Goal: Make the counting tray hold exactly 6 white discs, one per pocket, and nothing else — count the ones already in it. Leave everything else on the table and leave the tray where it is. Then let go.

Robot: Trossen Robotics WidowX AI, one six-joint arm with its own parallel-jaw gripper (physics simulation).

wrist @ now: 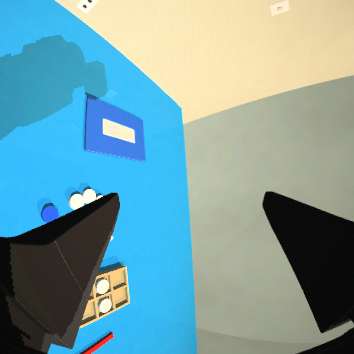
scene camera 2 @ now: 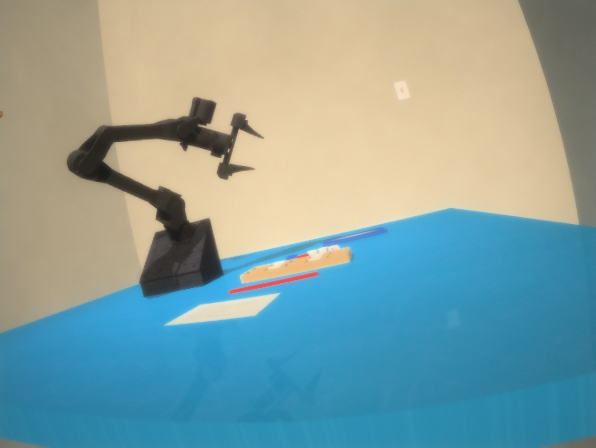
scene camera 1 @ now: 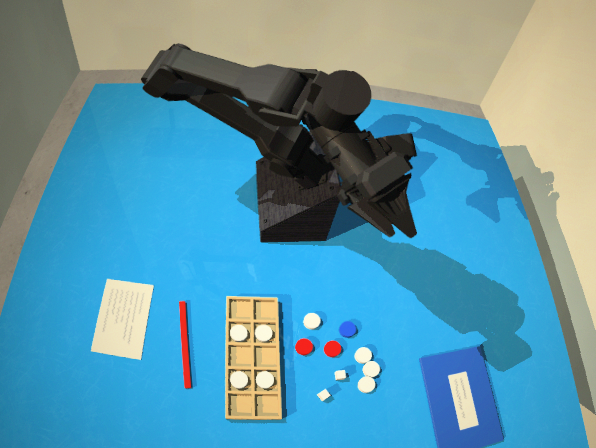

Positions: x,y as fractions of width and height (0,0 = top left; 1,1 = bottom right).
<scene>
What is my gripper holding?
Nothing.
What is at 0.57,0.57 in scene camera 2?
A wooden counting tray.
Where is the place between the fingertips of my gripper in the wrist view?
0.55,0.56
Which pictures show the wooden counting tray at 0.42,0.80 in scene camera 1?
The wrist view, scene camera 2 and scene camera 1: all of them.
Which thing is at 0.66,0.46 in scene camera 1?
My gripper.
</scene>
